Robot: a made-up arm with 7 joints. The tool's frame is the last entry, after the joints.
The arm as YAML. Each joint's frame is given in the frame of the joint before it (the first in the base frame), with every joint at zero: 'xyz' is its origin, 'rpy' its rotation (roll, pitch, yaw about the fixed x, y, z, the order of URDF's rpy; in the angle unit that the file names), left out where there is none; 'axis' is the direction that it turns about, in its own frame. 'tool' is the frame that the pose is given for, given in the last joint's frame.
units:
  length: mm
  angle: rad
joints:
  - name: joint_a
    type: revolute
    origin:
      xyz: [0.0, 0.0, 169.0]
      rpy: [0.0, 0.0, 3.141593]
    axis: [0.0, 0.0, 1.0]
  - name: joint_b
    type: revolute
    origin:
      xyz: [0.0, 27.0, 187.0]
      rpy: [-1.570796, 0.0, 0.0]
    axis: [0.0, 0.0, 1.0]
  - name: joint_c
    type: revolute
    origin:
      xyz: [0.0, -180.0, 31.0]
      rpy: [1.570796, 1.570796, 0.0]
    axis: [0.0, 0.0, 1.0]
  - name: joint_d
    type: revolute
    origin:
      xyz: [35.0, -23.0, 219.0]
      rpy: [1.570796, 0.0, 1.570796]
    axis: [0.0, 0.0, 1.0]
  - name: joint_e
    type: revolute
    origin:
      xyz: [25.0, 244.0, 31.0]
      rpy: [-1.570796, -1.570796, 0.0]
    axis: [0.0, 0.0, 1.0]
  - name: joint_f
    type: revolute
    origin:
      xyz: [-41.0, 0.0, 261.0]
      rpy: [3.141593, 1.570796, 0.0]
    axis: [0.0, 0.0, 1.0]
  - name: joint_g
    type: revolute
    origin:
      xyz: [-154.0, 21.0, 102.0]
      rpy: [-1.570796, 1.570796, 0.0]
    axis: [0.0, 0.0, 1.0]
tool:
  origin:
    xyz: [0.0, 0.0, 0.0]
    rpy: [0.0, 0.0, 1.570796]
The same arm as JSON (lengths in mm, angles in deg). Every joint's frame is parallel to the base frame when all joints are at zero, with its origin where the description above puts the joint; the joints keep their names.
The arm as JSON. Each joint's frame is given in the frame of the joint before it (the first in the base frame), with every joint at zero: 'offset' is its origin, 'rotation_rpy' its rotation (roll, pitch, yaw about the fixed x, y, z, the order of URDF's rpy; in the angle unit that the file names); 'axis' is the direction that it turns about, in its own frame. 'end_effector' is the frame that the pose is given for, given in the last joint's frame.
{"length_unit": "mm", "angle_unit": "deg", "chain": [{"id": "joint_a", "offset": [0.0, 0.0, 169.0], "rotation_rpy": [0.0, 0.0, 0.0], "axis": "+z"}, {"id": "joint_b", "offset": [0.0, -27.0, 187.0], "rotation_rpy": [0.0, 0.0, 0.0], "axis": "-y"}, {"id": "joint_c", "offset": [0.0, -31.0, 180.0], "rotation_rpy": [0.0, 0.0, 0.0], "axis": "+z"}, {"id": "joint_d", "offset": [23.0, 35.0, 219.0], "rotation_rpy": [0.0, 0.0, 0.0], "axis": "+y"}, {"id": "joint_e", "offset": [-25.0, 31.0, 244.0], "rotation_rpy": [0.0, 0.0, 0.0], "axis": "+z"}, {"id": "joint_f", "offset": [0.0, -41.0, 261.0], "rotation_rpy": [0.0, 0.0, 0.0], "axis": "-y"}, {"id": "joint_g", "offset": [21.0, -102.0, 154.0], "rotation_rpy": [0.0, 0.0, 0.0], "axis": "+x"}], "end_effector": {"offset": [0.0, 0.0, 0.0], "rotation_rpy": [-180.0, -90.0, 0.0]}}
